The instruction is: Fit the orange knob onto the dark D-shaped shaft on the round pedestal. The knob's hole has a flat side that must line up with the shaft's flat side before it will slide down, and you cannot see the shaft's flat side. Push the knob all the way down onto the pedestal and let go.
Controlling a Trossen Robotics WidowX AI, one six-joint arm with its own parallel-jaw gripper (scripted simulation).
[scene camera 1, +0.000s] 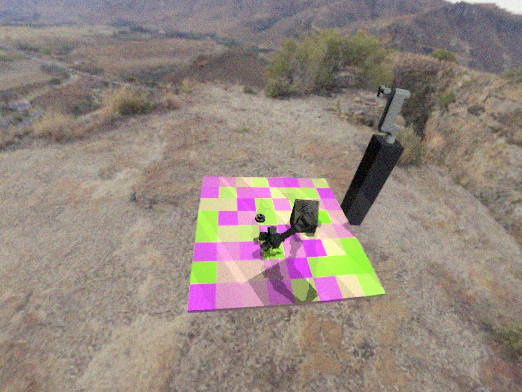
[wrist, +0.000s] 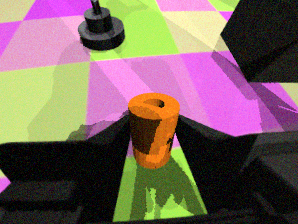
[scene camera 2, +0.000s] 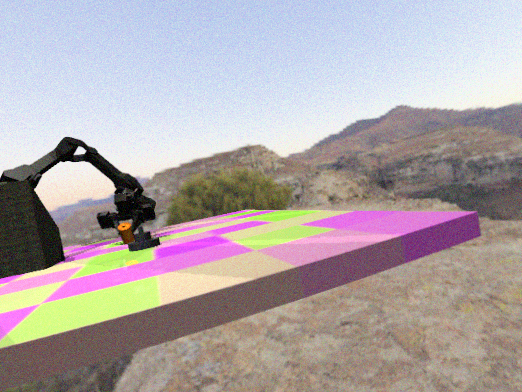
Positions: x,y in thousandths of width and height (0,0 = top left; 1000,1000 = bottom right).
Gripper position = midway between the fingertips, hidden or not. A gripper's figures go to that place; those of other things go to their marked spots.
My gripper (wrist: 512,529): 11 cm from the lens. An orange knob (wrist: 515,525) is 7 cm from the lens.
